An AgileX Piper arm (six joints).
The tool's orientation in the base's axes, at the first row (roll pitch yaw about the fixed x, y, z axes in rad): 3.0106 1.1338 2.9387
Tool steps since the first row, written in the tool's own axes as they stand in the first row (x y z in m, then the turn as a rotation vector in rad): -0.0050 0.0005 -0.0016 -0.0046 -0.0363 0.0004; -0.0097 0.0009 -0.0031 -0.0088 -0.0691 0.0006; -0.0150 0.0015 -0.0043 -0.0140 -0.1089 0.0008; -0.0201 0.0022 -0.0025 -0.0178 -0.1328 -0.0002; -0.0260 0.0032 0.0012 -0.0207 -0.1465 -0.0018; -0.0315 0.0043 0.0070 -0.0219 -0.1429 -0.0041
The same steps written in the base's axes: 0.0007 0.0002 0.0052 -0.0008 -0.0365 0.0020; 0.0013 0.0002 0.0101 -0.0016 -0.0695 0.0039; 0.0024 0.0004 0.0155 -0.0026 -0.1096 0.0063; 0.0063 0.0006 0.0194 -0.0039 -0.1336 0.0089; 0.0121 0.0009 0.0232 -0.0053 -0.1474 0.0114; 0.0198 0.0012 0.0258 -0.0066 -0.1438 0.0137
